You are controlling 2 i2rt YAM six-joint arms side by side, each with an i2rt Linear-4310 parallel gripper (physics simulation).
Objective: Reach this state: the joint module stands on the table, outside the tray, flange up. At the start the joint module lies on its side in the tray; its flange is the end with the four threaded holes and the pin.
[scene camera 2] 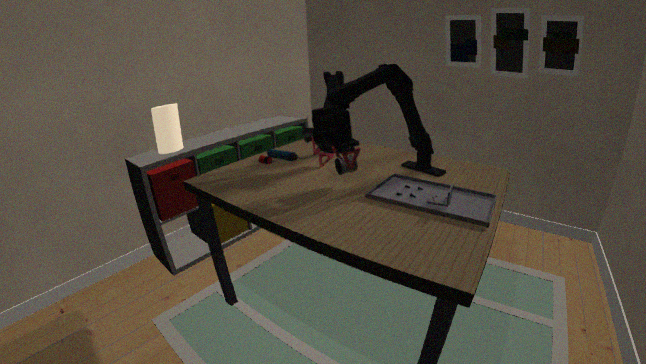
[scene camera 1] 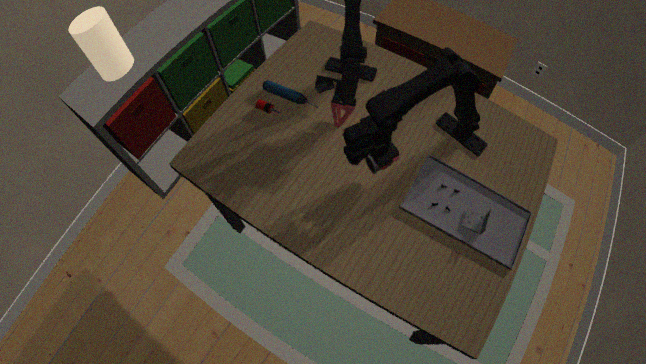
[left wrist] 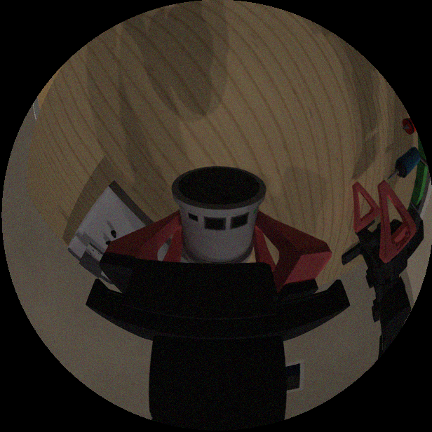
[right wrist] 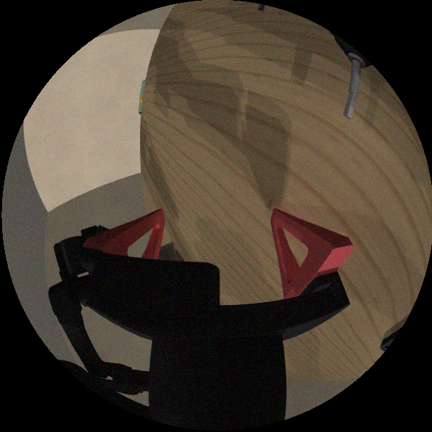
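Pixels of known places: left gripper, between the fingertips: (scene camera 2: 347, 166) (scene camera 1: 379, 160); right gripper, between the fingertips: (scene camera 2: 318, 160) (scene camera 1: 338, 125); left arm's base, origin of its link: (scene camera 2: 423, 169) (scene camera 1: 461, 134).
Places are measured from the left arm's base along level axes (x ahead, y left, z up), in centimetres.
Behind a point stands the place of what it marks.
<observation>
The joint module (scene camera 1: 372, 163) {x 37.0, y -12.7, z 9.8 cm} (scene camera 2: 342, 166) {x 37.2, y -11.0, z 7.9 cm} (left wrist: 218, 237) is a grey cylinder with dark windows and a dark, hollow-looking end. It is outside the tray (scene camera 1: 495, 241) {x 25.2, y 31.9, z 0.4 cm} (scene camera 2: 472, 207) {x 20.8, y 32.6, z 0.4 cm} (left wrist: 106, 211), left of it in both scene views. My left gripper (scene camera 1: 383, 163) {x 33.1, y -12.8, z 6.3 cm} (scene camera 2: 341, 159) {x 33.1, y -12.8, z 6.3 cm} (left wrist: 217, 215) is shut on its sides. The module lies tilted over the table (scene camera 1: 280, 210) {x 64.1, y -25.1, z 0.0 cm} (scene camera 2: 400, 235) {x 49.3, y 23.7, z 0.0 cm}, its dark end toward the front in scene camera 2; any gap beneath is unclear. The four-hole flange does not show. My right gripper (scene camera 1: 342, 116) {x 31.1, y -31.9, z 4.2 cm} (left wrist: 365, 182) (right wrist: 217, 214) is open and empty, left of the module in scene camera 1.
The tray holds an angled bracket (scene camera 1: 474, 220) {x 25.1, y 21.9, z 1.6 cm} (scene camera 2: 440, 200) {x 25.8, y 22.7, z 1.6 cm} and several small dark screws. A blue driver (scene camera 1: 284, 92) {x 33.5, y -56.7, z 3.8 cm} (scene camera 2: 281, 154) {x 34.1, y -56.2, z 3.0 cm} (left wrist: 408, 163) and a red driver (scene camera 1: 265, 105) {x 41.9, y -57.5, z 3.4 cm} (scene camera 2: 265, 159) {x 42.8, y -56.5, z 2.6 cm} (left wrist: 409, 125) lie at the table's left in the scene views.
</observation>
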